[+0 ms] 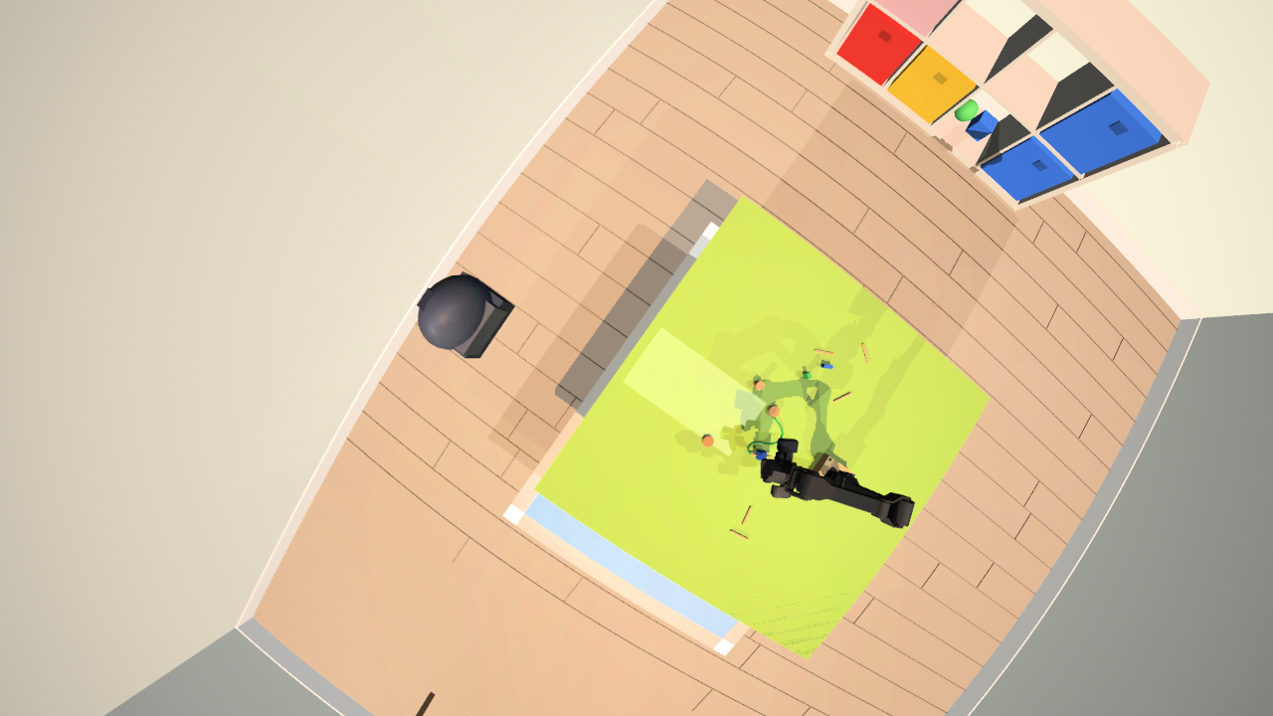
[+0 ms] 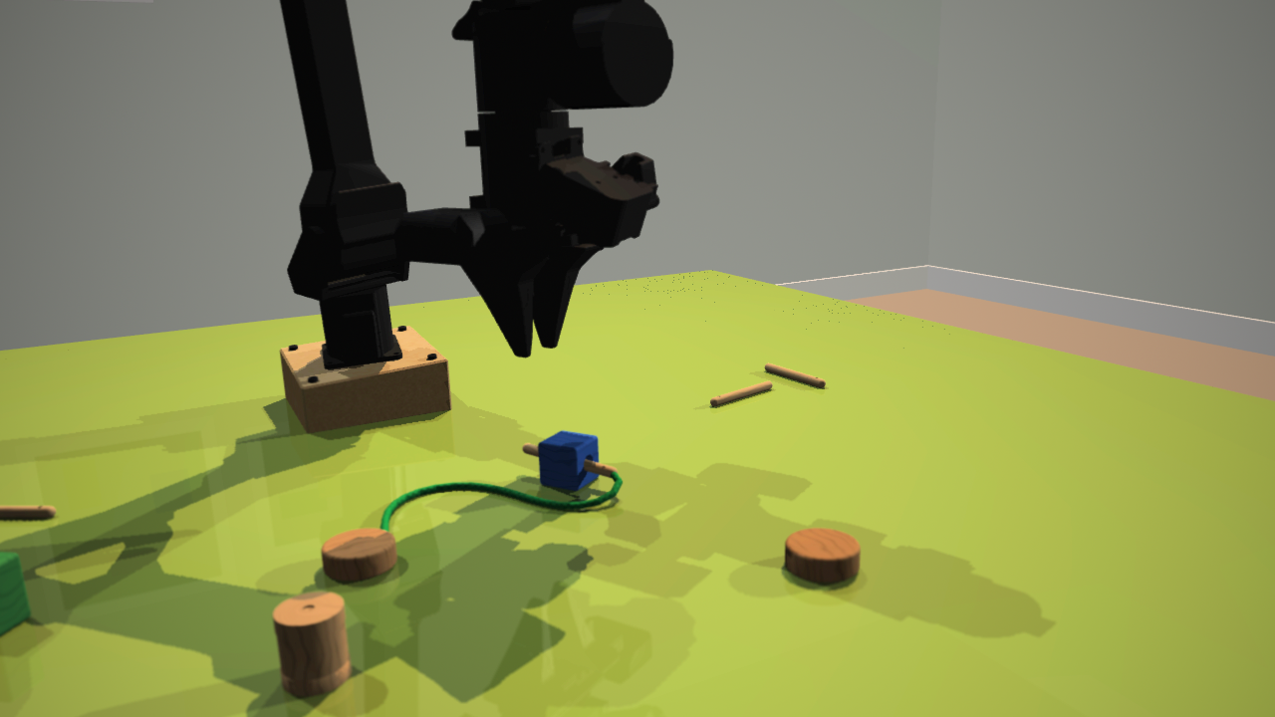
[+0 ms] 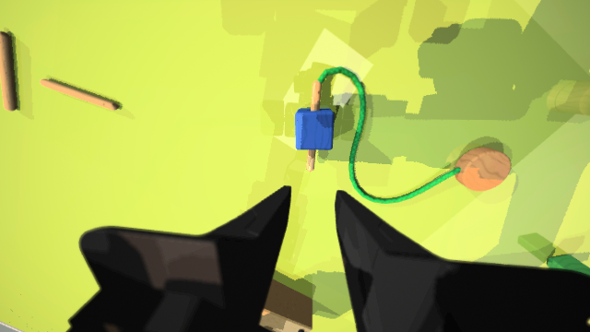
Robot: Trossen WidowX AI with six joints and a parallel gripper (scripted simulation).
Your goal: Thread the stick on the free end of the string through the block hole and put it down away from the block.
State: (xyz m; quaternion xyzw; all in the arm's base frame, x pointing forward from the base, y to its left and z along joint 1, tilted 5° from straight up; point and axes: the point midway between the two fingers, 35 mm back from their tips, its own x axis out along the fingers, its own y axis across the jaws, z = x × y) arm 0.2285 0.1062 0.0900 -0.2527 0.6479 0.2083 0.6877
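Now: gripper tip 20 mm short of the blue block, 10 mm to the right of it and 70 mm above it. The rest, counted from my gripper tip: green block: 90 mm ahead, 300 mm to the right, 70 mm below; then wooden cylinder: 200 mm ahead, 150 mm to the right, 70 mm below.
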